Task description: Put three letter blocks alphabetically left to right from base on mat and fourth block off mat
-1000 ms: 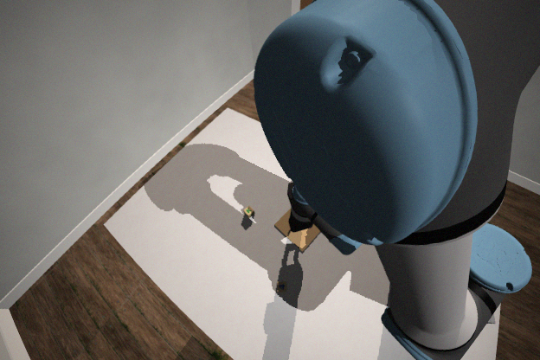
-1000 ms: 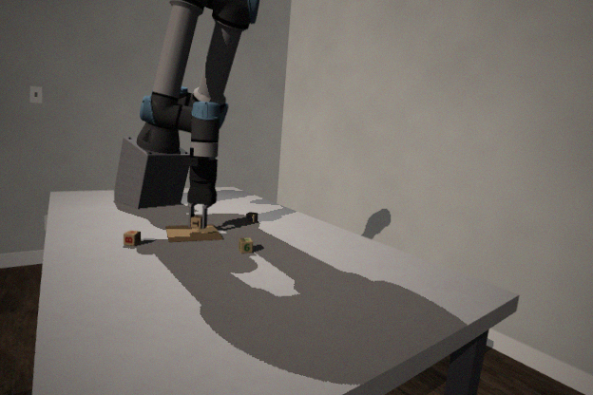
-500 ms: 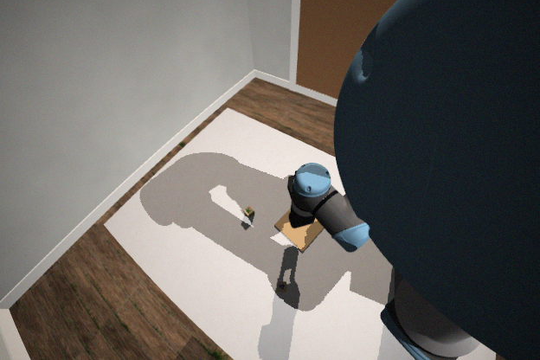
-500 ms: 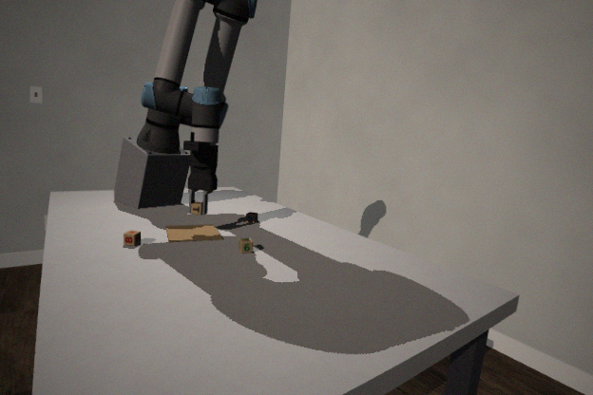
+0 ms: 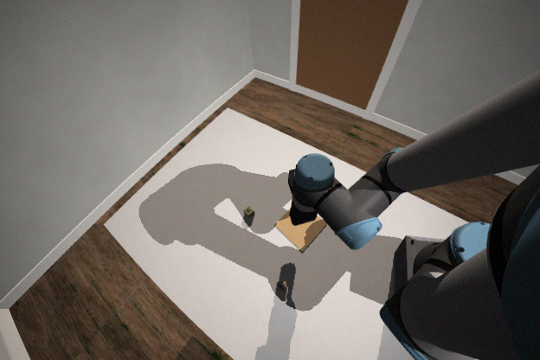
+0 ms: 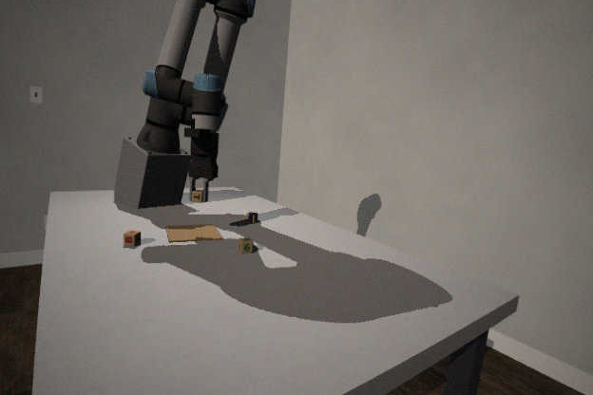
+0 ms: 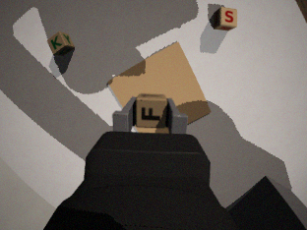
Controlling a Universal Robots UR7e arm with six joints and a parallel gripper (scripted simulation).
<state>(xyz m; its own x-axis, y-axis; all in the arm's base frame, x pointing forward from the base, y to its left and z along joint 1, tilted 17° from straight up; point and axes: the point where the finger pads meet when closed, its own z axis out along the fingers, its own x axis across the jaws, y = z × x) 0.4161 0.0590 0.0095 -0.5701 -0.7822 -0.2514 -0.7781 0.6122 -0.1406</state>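
Right now the tan mat is 11 cm below my hand, 1 cm to the right of it and 1 cm behind it. From my hand the other things lie so: block 17 cm to the right, 10 cm below, 4 cm ahead.
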